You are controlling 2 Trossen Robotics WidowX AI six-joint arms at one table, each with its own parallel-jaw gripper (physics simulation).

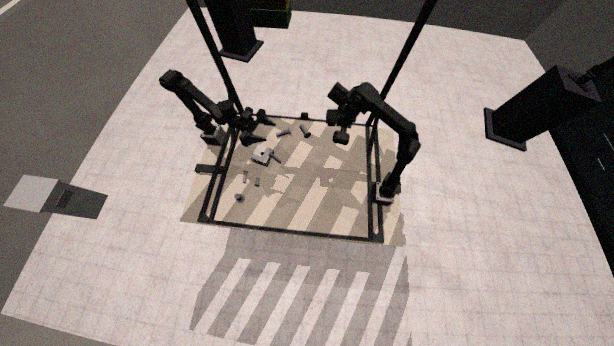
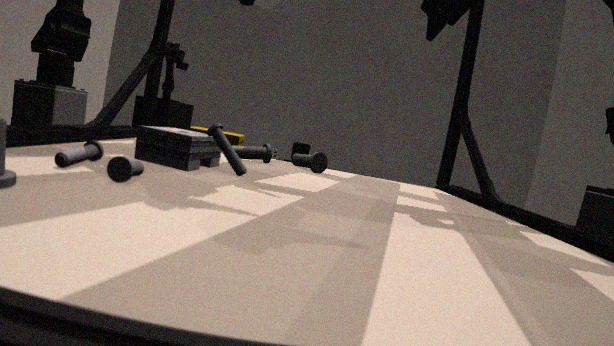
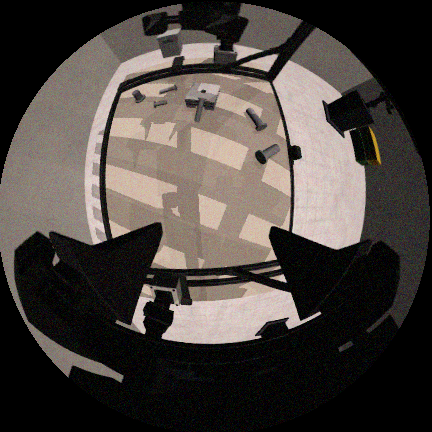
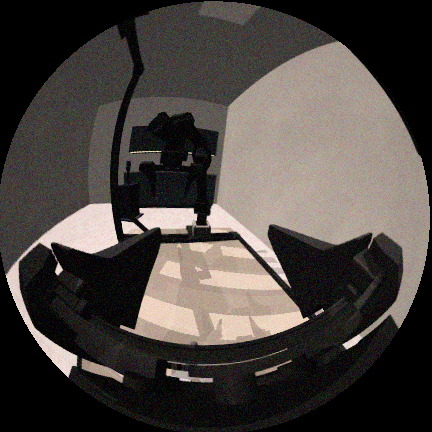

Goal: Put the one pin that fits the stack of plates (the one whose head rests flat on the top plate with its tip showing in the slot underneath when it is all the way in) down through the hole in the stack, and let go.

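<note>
The stack of plates [image 1: 261,157] [image 2: 167,147] [image 3: 191,96] stands on the table with its top hole empty. A long pin [image 1: 275,157] [image 2: 230,151] [image 3: 199,110] leans against its side, head raised at the top edge and tip down on the table. Two thick pins [image 1: 283,133] [image 1: 305,131] [image 3: 256,119] [image 3: 269,152] lie beyond the stack. My right gripper [image 1: 269,131] is open and empty, raised above the far side of the stack. My left gripper [image 3: 217,230] [image 4: 168,197] is open and empty, high above the table's far right part.
Two small pins [image 1: 245,176] [image 1: 257,182] [image 3: 168,89] [image 3: 160,103] lie on the near side of the stack. A short wide pin [image 1: 239,198] [image 3: 138,96] stands on its head nearer the front edge. A dark frame [image 1: 295,232] [image 3: 104,175] borders the table, with slanting posts at the far corners.
</note>
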